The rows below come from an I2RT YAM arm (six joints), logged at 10 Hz.
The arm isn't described. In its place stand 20 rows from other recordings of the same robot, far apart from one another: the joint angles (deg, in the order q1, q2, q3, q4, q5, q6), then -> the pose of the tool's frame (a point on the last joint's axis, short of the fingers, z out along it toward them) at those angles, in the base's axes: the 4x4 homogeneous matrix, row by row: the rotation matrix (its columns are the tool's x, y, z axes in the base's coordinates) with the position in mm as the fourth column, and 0 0 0 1 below.
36.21 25.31 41.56 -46.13 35.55 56.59 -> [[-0.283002, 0.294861, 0.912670, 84.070], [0.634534, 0.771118, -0.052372, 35.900], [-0.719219, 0.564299, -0.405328, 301.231], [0, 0, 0, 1]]
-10.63 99.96 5.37 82.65 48.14 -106.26 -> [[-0.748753, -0.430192, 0.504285, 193.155], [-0.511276, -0.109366, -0.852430, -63.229], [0.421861, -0.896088, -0.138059, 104.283], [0, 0, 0, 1]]
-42.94 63.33 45.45 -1.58 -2.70 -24.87 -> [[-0.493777, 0.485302, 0.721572, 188.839], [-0.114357, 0.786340, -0.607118, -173.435], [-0.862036, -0.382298, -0.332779, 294.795], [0, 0, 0, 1]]
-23.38 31.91 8.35 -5.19 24.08 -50.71 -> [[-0.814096, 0.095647, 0.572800, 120.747], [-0.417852, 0.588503, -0.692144, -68.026], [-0.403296, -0.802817, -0.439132, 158.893], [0, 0, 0, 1]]
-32.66 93.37 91.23 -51.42 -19.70 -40.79 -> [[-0.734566, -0.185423, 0.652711, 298.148], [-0.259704, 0.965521, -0.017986, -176.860], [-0.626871, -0.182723, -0.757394, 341.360], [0, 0, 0, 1]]
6.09 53.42 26.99 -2.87 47.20 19.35 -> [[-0.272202, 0.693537, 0.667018, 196.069], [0.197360, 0.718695, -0.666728, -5.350], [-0.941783, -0.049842, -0.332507, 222.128], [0, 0, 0, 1]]
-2.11 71.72 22.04 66.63 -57.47 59.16 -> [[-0.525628, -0.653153, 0.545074, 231.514], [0.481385, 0.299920, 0.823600, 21.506], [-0.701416, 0.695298, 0.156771, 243.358], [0, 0, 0, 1]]
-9.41 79.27 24.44 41.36 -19.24 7.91 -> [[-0.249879, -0.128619, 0.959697, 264.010], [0.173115, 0.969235, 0.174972, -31.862], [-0.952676, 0.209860, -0.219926, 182.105], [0, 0, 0, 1]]
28.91 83.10 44.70 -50.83 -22.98 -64.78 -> [[0.033839, -0.983465, -0.177907, 184.983], [-0.932766, -0.095000, 0.347738, 118.036], [-0.358890, 0.154179, -0.920558, 163.665], [0, 0, 0, 1]]
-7.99 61.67 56.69 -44.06 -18.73 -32.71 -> [[-0.587732, -0.468754, 0.659424, 214.118], [-0.434291, 0.870464, 0.231698, -18.510], [-0.682614, -0.150205, -0.715175, 303.045], [0, 0, 0, 1]]
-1.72 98.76 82.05 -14.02 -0.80 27.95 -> [[-0.442742, 0.255310, 0.859533, 406.150], [0.482161, 0.876002, -0.011842, -11.699], [-0.755976, 0.409191, -0.510943, 305.441], [0, 0, 0, 1]]
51.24 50.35 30.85 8.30 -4.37 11.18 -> [[-0.279120, -0.785083, 0.552934, 129.312], [-0.038851, 0.584581, 0.810405, 165.395], [-0.959470, 0.204718, -0.193670, 270.278], [0, 0, 0, 1]]
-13.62 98.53 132.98 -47.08 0.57 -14.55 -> [[-0.267216, 0.183663, 0.945972, 324.712], [-0.193736, 0.951386, -0.239440, -79.040], [-0.943961, -0.247251, -0.218643, 538.687], [0, 0, 0, 1]]
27.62 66.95 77.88 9.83 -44.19 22.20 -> [[-0.053028, -0.961140, 0.270920, 200.150], [0.278023, 0.246365, 0.928444, 132.732], [-0.959110, 0.124555, 0.254155, 497.067], [0, 0, 0, 1]]
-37.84 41.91 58.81 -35.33 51.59 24.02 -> [[0.166068, 0.985997, -0.015217, 86.891], [0.191233, -0.047339, -0.980402, -102.820], [-0.967394, 0.159903, -0.196417, 388.087], [0, 0, 0, 1]]
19.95 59.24 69.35 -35.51 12.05 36.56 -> [[-0.417030, 0.114532, 0.901648, 203.635], [0.468354, 0.877257, 0.105189, 66.010], [-0.778929, 0.466158, -0.419484, 395.762], [0, 0, 0, 1]]
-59.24 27.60 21.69 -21.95 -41.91 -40.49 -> [[-0.400893, 0.101465, 0.910489, 84.243], [-0.271239, 0.936143, -0.223752, -95.048], [-0.875051, -0.336660, -0.347772, 223.305], [0, 0, 0, 1]]
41.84 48.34 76.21 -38.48 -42.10 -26.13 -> [[0.311033, -0.945526, 0.096119, 82.232], [-0.160128, 0.047554, 0.985950, 105.664], [-0.936812, -0.322055, -0.136615, 459.817], [0, 0, 0, 1]]
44.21 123.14 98.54 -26.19 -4.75 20.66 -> [[-0.778089, -0.489362, 0.393831, 342.915], [-0.266388, 0.824859, 0.498644, 337.700], [-0.568872, 0.283078, -0.772173, 202.297], [0, 0, 0, 1]]
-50.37 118.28 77.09 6.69 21.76 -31.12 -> [[-0.779683, 0.592468, 0.202674, 281.446], [0.188907, 0.531146, -0.825953, -360.539], [-0.597000, -0.605694, -0.526047, 169.155], [0, 0, 0, 1]]
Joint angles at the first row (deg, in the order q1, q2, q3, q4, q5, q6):
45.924, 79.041, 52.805, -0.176, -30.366, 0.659
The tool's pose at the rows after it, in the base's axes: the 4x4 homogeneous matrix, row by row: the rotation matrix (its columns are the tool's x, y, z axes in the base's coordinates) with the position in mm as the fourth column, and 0 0 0 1 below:
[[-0.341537, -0.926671, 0.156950, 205.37], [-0.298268, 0.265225, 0.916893, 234.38], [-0.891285, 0.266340, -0.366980, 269.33], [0, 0, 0, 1]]
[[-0.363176, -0.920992, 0.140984, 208.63], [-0.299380, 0.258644, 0.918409, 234.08], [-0.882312, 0.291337, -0.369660, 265.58], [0, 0, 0, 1]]
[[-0.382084, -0.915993, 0.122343, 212.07], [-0.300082, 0.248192, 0.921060, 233.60], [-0.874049, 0.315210, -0.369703, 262.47], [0, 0, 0, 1]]
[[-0.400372, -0.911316, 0.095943, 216.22], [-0.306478, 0.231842, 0.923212, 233.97], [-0.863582, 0.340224, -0.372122, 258.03], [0, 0, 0, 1]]
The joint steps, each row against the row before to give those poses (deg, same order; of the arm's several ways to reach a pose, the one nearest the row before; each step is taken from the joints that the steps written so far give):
-0.645, 0.463, -0.490, 1.648, -1.887, 1.564
-0.594, 0.816, -0.020, 0.196, -1.377, 0.705
-0.653, 0.804, 0.086, 0.156, -1.621, 0.570
-0.651, 1.222, 0.261, 0.014, -1.985, 0.264

